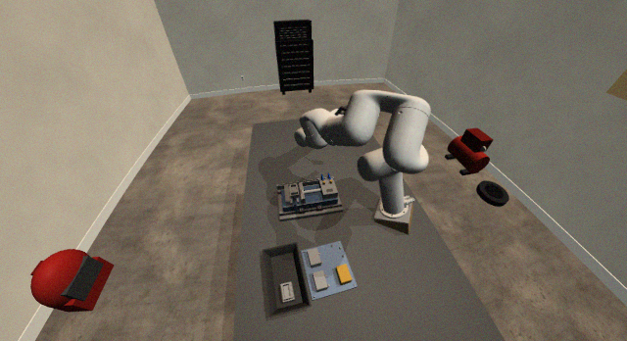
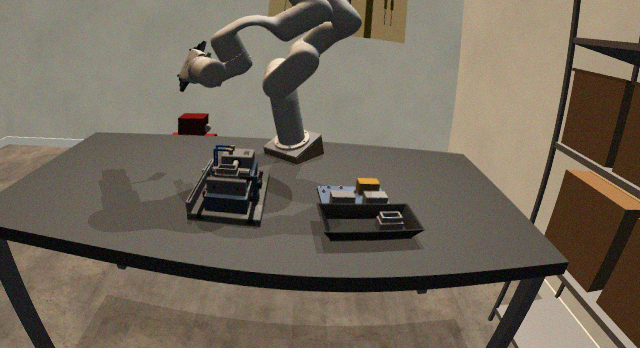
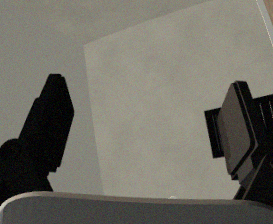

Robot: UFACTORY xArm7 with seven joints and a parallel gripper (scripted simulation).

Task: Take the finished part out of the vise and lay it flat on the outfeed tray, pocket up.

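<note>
Right now the blue vise is 31 cm below my hand, 22 cm to the left of it and 20 cm ahead of it. Also, from my hand: blue plate: 56 cm to the left, 34 cm below, 16 cm ahead; then orange block: 59 cm to the left, 32 cm below, 11 cm ahead.
</note>
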